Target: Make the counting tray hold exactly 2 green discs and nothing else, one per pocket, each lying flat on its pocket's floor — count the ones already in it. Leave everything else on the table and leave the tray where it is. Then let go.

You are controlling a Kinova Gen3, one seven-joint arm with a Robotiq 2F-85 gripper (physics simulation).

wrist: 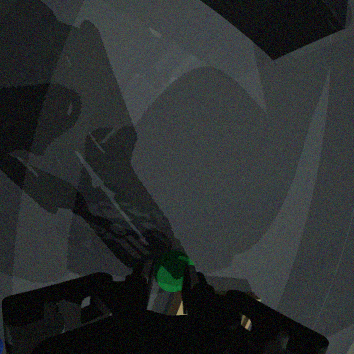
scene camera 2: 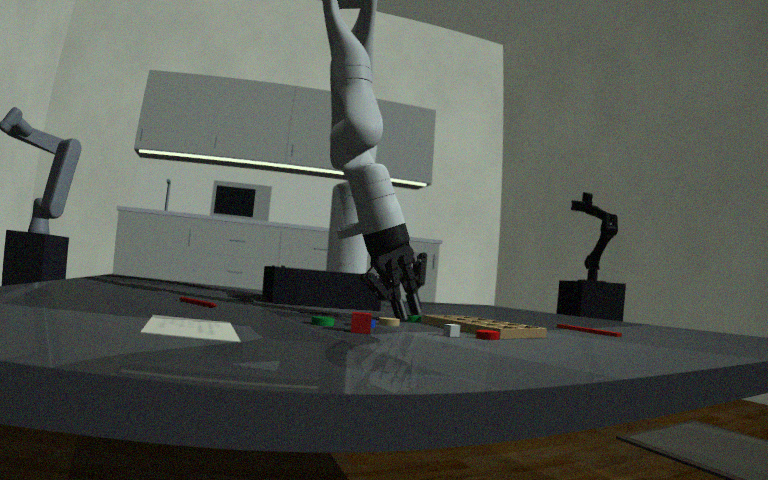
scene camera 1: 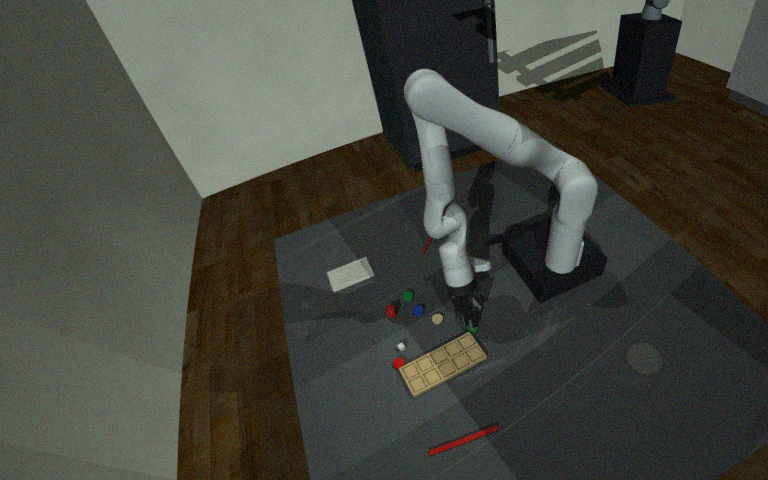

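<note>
The counting tray point(scene camera 1: 406, 382) point(scene camera 2: 526, 333) lies on the table, and its pockets look empty in scene camera 1. My gripper point(scene camera 1: 471, 325) point(scene camera 2: 411, 316) point(wrist: 168, 273) points down at the tray's near-robot end. Its fingers are partly closed with a gap between them, gripping nothing. A green disc point(scene camera 1: 472, 329) point(scene camera 2: 415, 319) point(wrist: 172, 280) lies at the fingertips, just outside the tray, partly hidden by them; whether they touch it is unclear. Another green disc point(scene camera 1: 408, 296) point(scene camera 2: 322, 320) lies flat on the table, away from the tray.
A wooden disc point(scene camera 1: 437, 319) point(scene camera 2: 389, 321), a blue disc point(scene camera 1: 418, 310), a red cube point(scene camera 1: 391, 311) point(scene camera 2: 361, 322), a white cube point(scene camera 1: 400, 346) point(scene camera 2: 451, 330) and a red disc point(scene camera 1: 398, 362) point(scene camera 2: 487, 335) by the tray's corner. A white card point(scene camera 1: 350, 274) and a red bar point(scene camera 1: 463, 440) lie farther out.
</note>
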